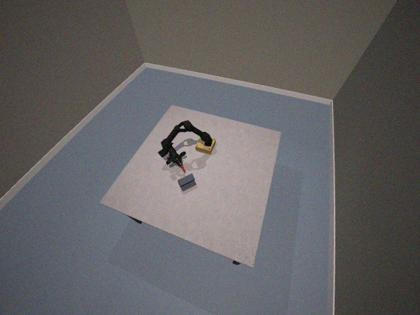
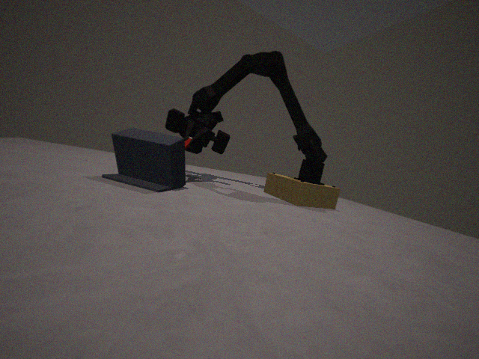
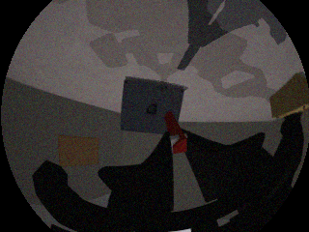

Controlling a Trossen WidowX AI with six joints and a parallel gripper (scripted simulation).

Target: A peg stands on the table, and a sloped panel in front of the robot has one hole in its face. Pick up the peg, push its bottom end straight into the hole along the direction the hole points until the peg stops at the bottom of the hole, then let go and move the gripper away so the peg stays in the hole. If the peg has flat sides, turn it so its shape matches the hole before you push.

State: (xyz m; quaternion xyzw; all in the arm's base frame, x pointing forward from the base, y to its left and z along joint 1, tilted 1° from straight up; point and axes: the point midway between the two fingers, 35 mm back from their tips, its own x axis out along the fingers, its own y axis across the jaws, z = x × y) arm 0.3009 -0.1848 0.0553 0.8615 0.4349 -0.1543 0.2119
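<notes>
Now: the grey-blue sloped panel 100 mm ahead of my gripper tip, 60 mm to the left of it and 60 mm below it. From my gripper tip the other things lie so: red peg 10 mm to the right.
</notes>
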